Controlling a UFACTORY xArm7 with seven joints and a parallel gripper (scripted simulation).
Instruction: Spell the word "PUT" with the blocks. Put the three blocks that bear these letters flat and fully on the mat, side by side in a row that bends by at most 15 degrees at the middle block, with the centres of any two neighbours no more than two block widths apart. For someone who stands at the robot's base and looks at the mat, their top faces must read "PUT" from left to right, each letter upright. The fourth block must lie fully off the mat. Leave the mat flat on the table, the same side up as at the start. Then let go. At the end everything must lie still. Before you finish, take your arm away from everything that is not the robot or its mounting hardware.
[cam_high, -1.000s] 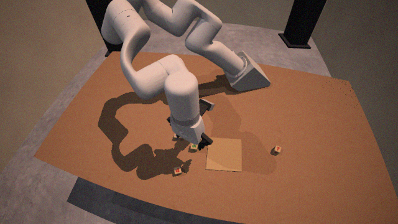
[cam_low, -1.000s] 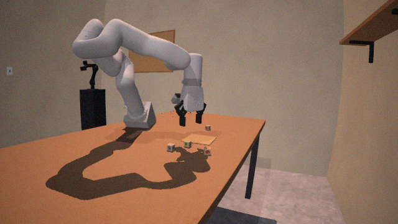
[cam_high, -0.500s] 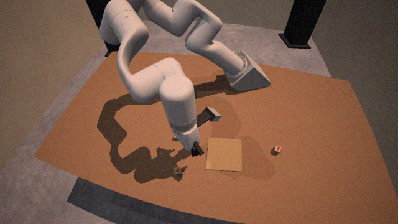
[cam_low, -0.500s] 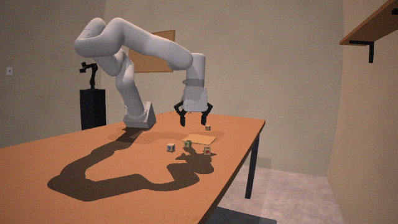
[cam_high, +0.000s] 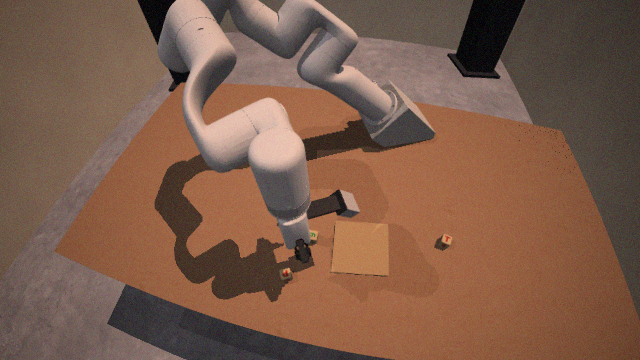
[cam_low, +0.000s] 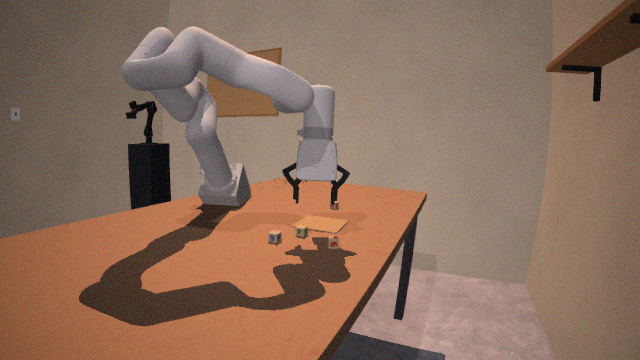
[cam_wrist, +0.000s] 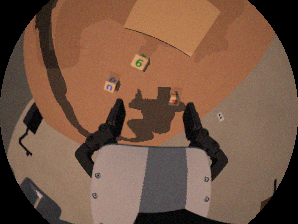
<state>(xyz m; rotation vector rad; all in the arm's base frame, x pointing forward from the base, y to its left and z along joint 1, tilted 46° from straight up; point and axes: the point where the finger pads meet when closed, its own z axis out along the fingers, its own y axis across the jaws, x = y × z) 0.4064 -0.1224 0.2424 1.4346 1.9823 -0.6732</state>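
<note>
Right now my hand is 100 mm above the P block, 60 mm short of it and 40 mm to the left of it. Round my hand: T block 370 mm to the left, 100 mm below; then tan mat 150 mm to the left, 110 mm below, 10 mm behind.
</note>
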